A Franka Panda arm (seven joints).
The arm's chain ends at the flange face. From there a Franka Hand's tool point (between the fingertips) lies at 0.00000 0.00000 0.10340 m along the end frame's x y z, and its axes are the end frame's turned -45 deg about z.
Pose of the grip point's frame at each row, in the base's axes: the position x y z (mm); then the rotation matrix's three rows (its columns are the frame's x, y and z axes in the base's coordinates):
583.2, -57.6, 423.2; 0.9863, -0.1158, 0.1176; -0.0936, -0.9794, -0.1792; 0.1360, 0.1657, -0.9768
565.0, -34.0, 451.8; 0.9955, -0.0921, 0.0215; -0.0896, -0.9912, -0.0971; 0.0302, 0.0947, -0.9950
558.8, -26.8, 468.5; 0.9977, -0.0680, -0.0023; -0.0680, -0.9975, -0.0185; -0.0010, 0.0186, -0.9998
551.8, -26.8, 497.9; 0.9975, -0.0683, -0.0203; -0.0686, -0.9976, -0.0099; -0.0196, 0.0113, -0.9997
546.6, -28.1, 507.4; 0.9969, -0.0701, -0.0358; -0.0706, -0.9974, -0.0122; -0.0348, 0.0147, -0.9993
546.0, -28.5, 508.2; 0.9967, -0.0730, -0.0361; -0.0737, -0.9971, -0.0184; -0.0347, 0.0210, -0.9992
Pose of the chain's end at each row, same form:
571.0, -39.1, 524.2; 0.6155, -0.7793, 0.1176; -0.7587, -0.6264, -0.1792; 0.2133, 0.0210, -0.9768
562.8, -24.0, 554.7; 0.6388, -0.7690, 0.0215; -0.7642, -0.6375, -0.0971; 0.0883, 0.0456, -0.9950
559.0, -24.9, 571.9; 0.6574, -0.7536, -0.0023; -0.7534, -0.6573, -0.0185; 0.0124, 0.0139, -0.9998
553.9, -25.8, 601.3; 0.6570, -0.7536, -0.0203; -0.7539, -0.6569, -0.0099; -0.0059, 0.0218, -0.9997
550.3, -26.8, 610.7; 0.6553, -0.7545, -0.0358; -0.7552, -0.6553, -0.0122; -0.0142, 0.0350, -0.9993
549.7, -26.6, 611.5; 0.6532, -0.7564, -0.0361; -0.7572, -0.6529, -0.0184; -0.0097, 0.0394, -0.9992

